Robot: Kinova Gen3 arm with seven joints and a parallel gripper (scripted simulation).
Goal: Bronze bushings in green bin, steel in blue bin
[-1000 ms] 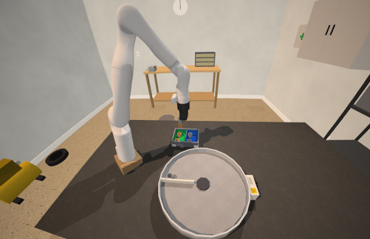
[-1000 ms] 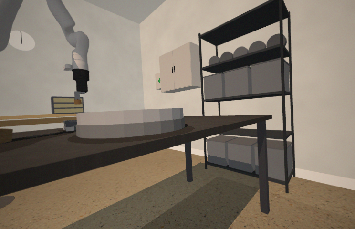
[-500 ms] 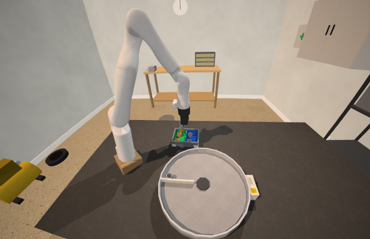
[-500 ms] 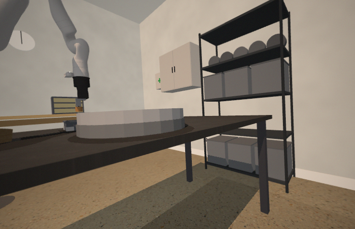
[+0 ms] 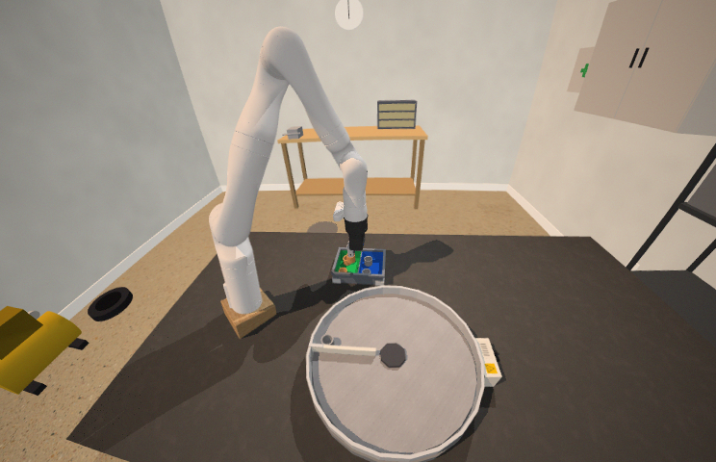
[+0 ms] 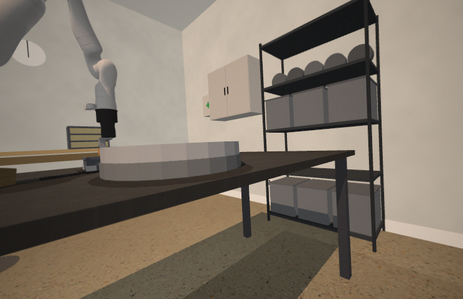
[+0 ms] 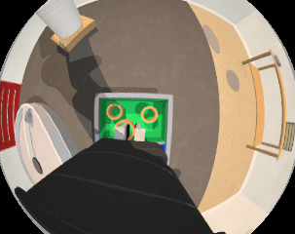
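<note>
Now: hand 6 cm above the green bin and 3 cm short of it. The rest, counted from my hand: turntable (36 cm to the right, 14 cm ahead, 3 cm below).
</note>
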